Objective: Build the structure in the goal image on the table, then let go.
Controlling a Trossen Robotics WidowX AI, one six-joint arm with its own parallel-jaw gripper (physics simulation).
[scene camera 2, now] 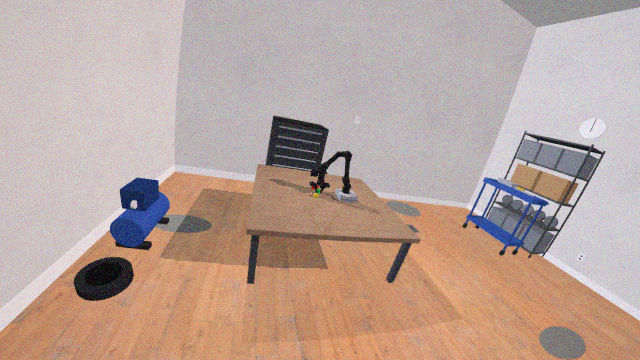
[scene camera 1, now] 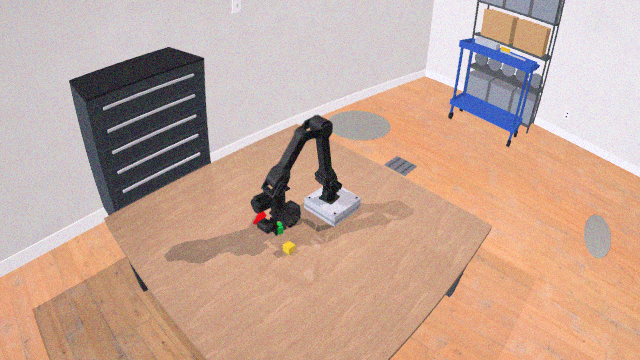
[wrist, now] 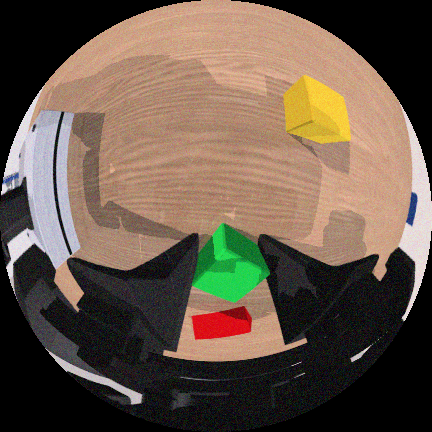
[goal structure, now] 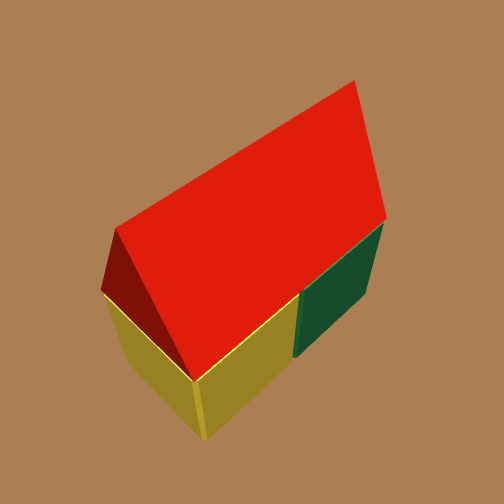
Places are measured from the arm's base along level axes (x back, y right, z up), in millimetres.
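Pixels of known places: gripper, fingertip midpoint: (scene camera 2: 318, 192) (scene camera 1: 280, 232) (wrist: 228, 239); arm's base at its link origin: (scene camera 2: 345, 192) (scene camera 1: 329, 197).
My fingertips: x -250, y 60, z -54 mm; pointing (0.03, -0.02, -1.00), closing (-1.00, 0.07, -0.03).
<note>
Ahead of a thing's pixels: the offset from my fingertips to its middle. Level surfaces: height alone.
My gripper (scene camera 1: 275, 228) (wrist: 228, 239) is low at the table and shut on a green cube {dx +1, dy +10, dz +14 mm} (scene camera 1: 280, 229) (scene camera 2: 319, 191) (wrist: 232, 282), which sits turned with its corners toward the fingers. Whether the cube touches the table or is slightly above it, I cannot tell. A red block {dx +5, dy +120, dz +5 mm} (scene camera 1: 259, 217) (wrist: 220, 325) lies on the table behind the green cube, near the bottom of the wrist view, apart from it; the arm partly hides it in scene view 1. A yellow cube {dx -58, dy -90, dz +14 mm} (scene camera 1: 288, 248) (scene camera 2: 316, 195) (wrist: 322, 112) stands apart on the table, at the upper right of the wrist view.
The arm's pale base (scene camera 1: 332, 205) (scene camera 2: 346, 195) (wrist: 50, 175) stands on the wooden table {dz -2 mm} (scene camera 1: 350, 280) (scene camera 2: 300, 220), to the right of the blocks in scene view 1. A dark drawer cabinet (scene camera 1: 150, 135) (scene camera 2: 297, 142) stands beyond the table's edge.
</note>
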